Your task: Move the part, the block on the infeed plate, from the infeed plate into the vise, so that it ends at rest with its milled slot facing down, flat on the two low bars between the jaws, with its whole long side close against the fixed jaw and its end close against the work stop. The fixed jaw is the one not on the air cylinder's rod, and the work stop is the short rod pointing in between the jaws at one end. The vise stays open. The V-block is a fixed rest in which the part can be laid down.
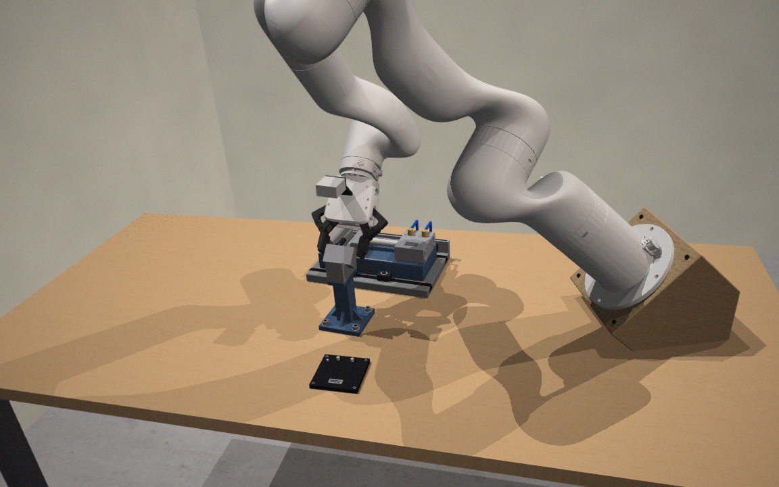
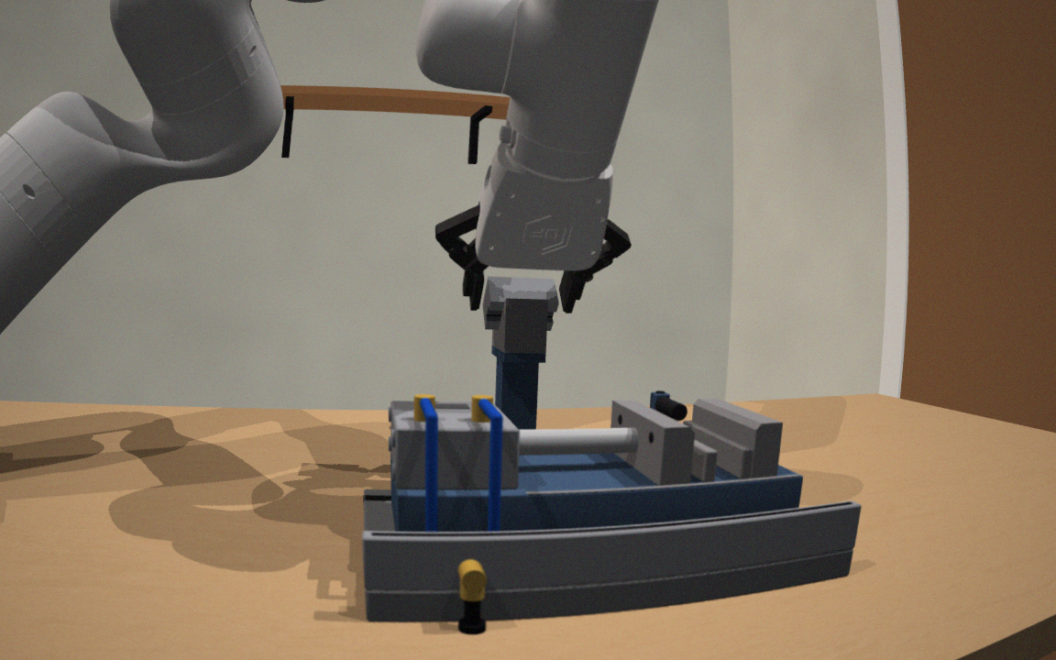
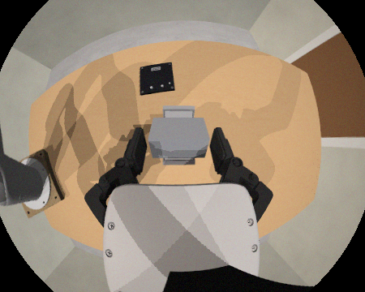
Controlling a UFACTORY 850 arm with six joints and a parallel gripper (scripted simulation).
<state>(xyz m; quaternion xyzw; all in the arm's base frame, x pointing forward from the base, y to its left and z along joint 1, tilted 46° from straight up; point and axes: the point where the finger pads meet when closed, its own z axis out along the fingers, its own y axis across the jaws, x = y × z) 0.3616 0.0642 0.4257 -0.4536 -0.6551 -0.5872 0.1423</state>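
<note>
Right now my hand is 2 cm above the part. Round my hand: moving jaw (19 cm to the right, 9 cm below, 8 cm ahead); then cylinder rod (20 cm to the right, 9 cm below, 3 cm ahead); then work stop (14 cm to the right, 11 cm ahead, 8 cm below).
</note>
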